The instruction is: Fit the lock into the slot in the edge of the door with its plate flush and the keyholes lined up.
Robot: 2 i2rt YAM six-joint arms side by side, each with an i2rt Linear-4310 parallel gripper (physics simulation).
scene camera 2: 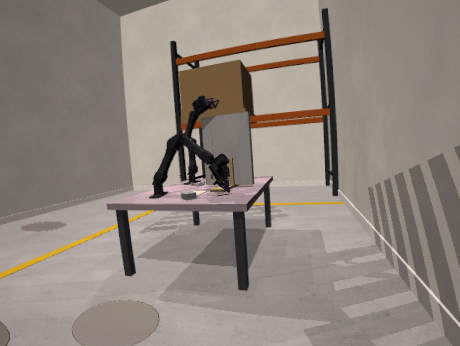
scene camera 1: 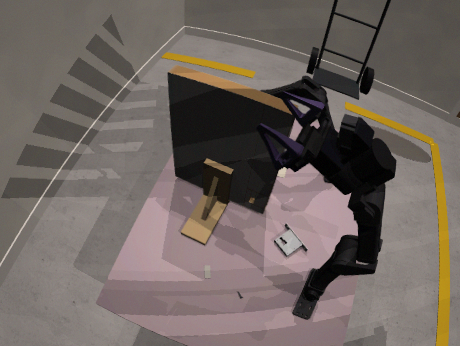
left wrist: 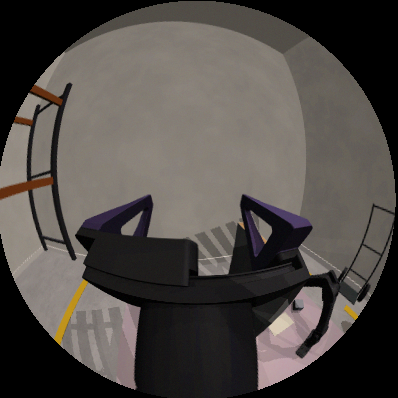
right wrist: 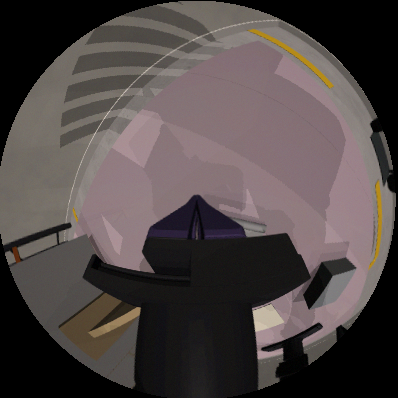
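Where they show: left gripper, fingertip midpoint: (scene camera 2: 216, 99) (scene camera 1: 270, 108) (left wrist: 196, 199); right gripper, fingertip midpoint: (scene camera 2: 229, 192) (right wrist: 196, 199); left arm's base, origin of the base link: (scene camera 2: 192, 182) (scene camera 1: 310, 293); right arm's base, origin of the base link: (scene camera 2: 159, 195) (right wrist: 291, 339).
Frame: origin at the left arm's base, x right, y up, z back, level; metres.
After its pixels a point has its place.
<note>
The door (scene camera 1: 220, 125) @[y 0.399, x 0.215, z -0.499 m] (scene camera 2: 237, 150) @[y 0.270, x 0.258, z -0.581 m] (right wrist: 40, 285) stands upright on the pink table (scene camera 1: 145, 255) @[y 0.000, x -0.140, z -0.606 m] (scene camera 2: 170, 206) @[y -0.014, x 0.832, z -0.389 m]. Its dark face shows in scene camera 1, with a small keyhole opening low near its right edge. The silver lock (scene camera 1: 289, 242) @[y 0.019, x 0.155, z -0.159 m], with a keyhole and a narrow end plate, lies on the table apart from the door. My left gripper (scene camera 1: 271, 109) @[y 0.727, x 0.007, z -0.317 m] (left wrist: 196, 199) @[y 0.727, x 0.007, z -0.317 m] is open and empty, high beside the door's top. My right gripper (scene camera 2: 227, 189) @[y 0.015, x 0.549, z -0.627 m] (right wrist: 196, 199) @[y 0.015, x 0.549, z -0.627 m] is shut, low over the table on the door's other side. A silver bar (right wrist: 252, 225) @[y 0.009, x 0.589, z -0.576 m] lies beside its fingers, partly hidden. The door's edge slot cannot be made out.
A wooden bracket (scene camera 1: 218, 185) @[y 0.125, x 0.192, z -0.479 m] stands against the dark face; another wooden bracket (right wrist: 100, 325) @[y 0.132, x 0.300, z -0.500 m] stands on the other side. A grey block (scene camera 2: 188, 195) @[y 0.026, x 0.716, z -0.436 m] (left wrist: 298, 305) @[y 0.036, x 0.666, z -0.398 m] (right wrist: 331, 284) @[y 0.036, x 0.672, z -0.440 m] and a cream sheet (left wrist: 281, 324) @[y 0.001, x 0.508, z -0.338 m] (right wrist: 267, 317) @[y 0.001, x 0.561, z -0.364 m] lie on the table. A small pale block (scene camera 1: 207, 271) @[y 0.002, x -0.080, z -0.379 m] lies near the lock.
</note>
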